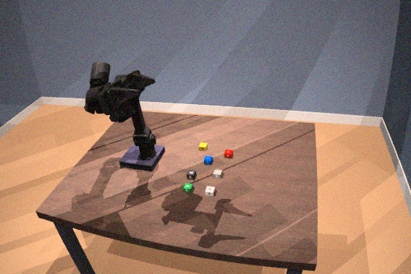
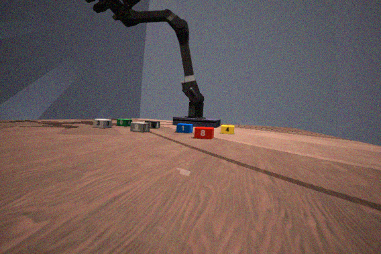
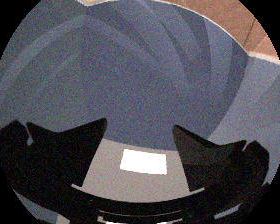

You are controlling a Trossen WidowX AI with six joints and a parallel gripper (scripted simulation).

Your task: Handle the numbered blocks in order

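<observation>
The green block is 530 mm below my gripper tip, 210 mm to the left of it and 50 mm behind it. From my gripper tip the other things lie so: white block marked 3 (530 mm below, 230 mm to the left, 40 mm ahead); dark block (530 mm below, 290 mm to the left, 70 mm behind); grey block (530 mm below, 340 mm to the left, 30 mm ahead).
</observation>
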